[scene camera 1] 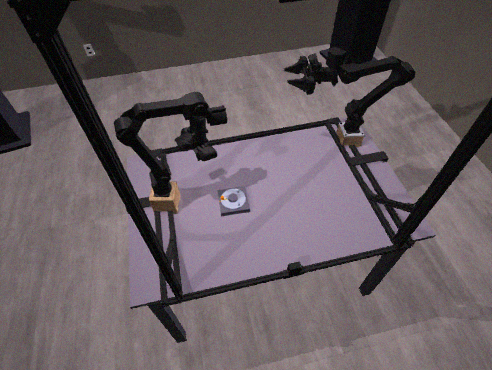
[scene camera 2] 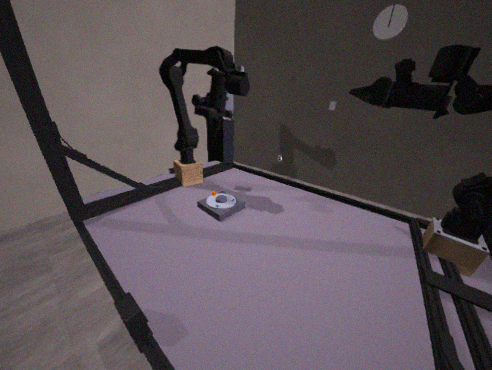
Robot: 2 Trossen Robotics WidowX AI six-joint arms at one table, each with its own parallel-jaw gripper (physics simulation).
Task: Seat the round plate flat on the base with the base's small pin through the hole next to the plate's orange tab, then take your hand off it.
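Places are measured from the left arm's base along level axes (x ahead, y left, z up), in millimetres.
Where they show: left gripper, between the fingertips: (scene camera 1: 199, 159) (scene camera 2: 212, 136); right gripper, between the fingertips: (scene camera 1: 285, 75) (scene camera 2: 354, 93); left arm's base, origin of its link: (scene camera 1: 162, 190) (scene camera 2: 187, 161); right arm's base, origin of its link: (scene camera 1: 351, 128) (scene camera 2: 458, 232).
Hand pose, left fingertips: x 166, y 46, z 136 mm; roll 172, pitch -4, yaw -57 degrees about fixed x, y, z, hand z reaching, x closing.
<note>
Each offset is from my left fingertips to the top centre of the thing. Level surfaces: height alone.
The white round plate @[dy -42, dx +125, dz -189 mm] (scene camera 1: 234, 205) (scene camera 2: 212, 201) lies on the dark square base @[dy -41, dx +123, dz -195 mm] (scene camera 1: 235, 213) (scene camera 2: 220, 215) and looks about level, around a grey centre hub. Its orange tab @[dy -45, dx +78, dz -189 mm] (scene camera 1: 223, 198) (scene camera 2: 214, 193) is at the ring's left side in scene camera 1. Small dark marks show on the ring; whether the pin is through the hole beside the tab is too small to tell. My left gripper (scene camera 1: 205, 153) is shut and empty, raised above the table and apart from the plate. My right gripper (scene camera 1: 287, 75) (scene camera 2: 352, 92) is open and empty, high and far from the base.
The base stands on the purple table top @[dz -236 mm] (scene camera 1: 300, 200) (scene camera 2: 280, 290), near the left arm's wooden mounting block (scene camera 1: 164, 201) (scene camera 2: 189, 173). The right arm's block (scene camera 1: 351, 137) (scene camera 2: 452, 252) is at the right. Dark frame rails run along the table edges, with upright posts at the near corners in scene camera 1.
</note>
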